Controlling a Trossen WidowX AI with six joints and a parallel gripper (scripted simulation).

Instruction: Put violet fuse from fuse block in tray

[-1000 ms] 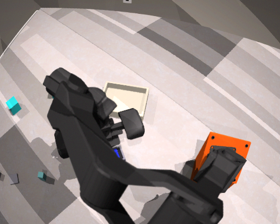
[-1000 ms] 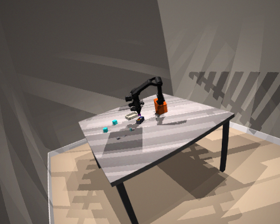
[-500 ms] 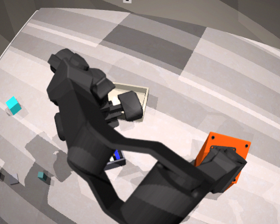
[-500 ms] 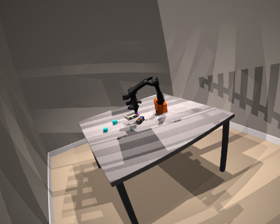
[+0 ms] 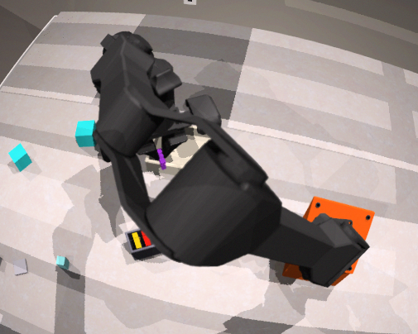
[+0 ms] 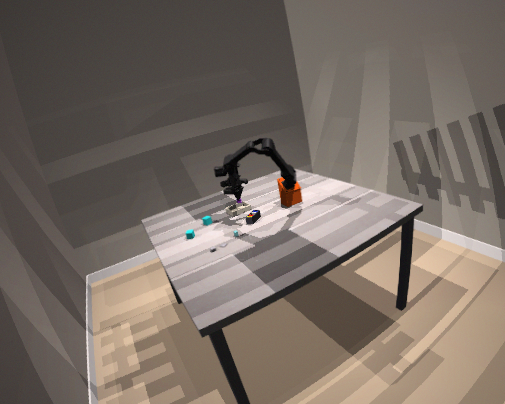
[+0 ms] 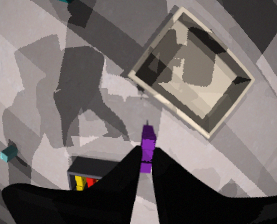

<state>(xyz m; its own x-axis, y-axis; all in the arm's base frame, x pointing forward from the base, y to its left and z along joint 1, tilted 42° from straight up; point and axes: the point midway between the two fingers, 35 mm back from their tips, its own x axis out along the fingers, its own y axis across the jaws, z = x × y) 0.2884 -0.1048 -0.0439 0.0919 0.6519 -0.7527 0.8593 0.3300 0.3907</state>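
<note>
My gripper tip is 100 mm above the cream tray, 80 mm to the left of it and 20 mm past it. From my gripper tip the other things lie so: violet fuse 10 mm below; blue fuse 100 mm to the left, 80 mm below, 40 mm behind.
</note>
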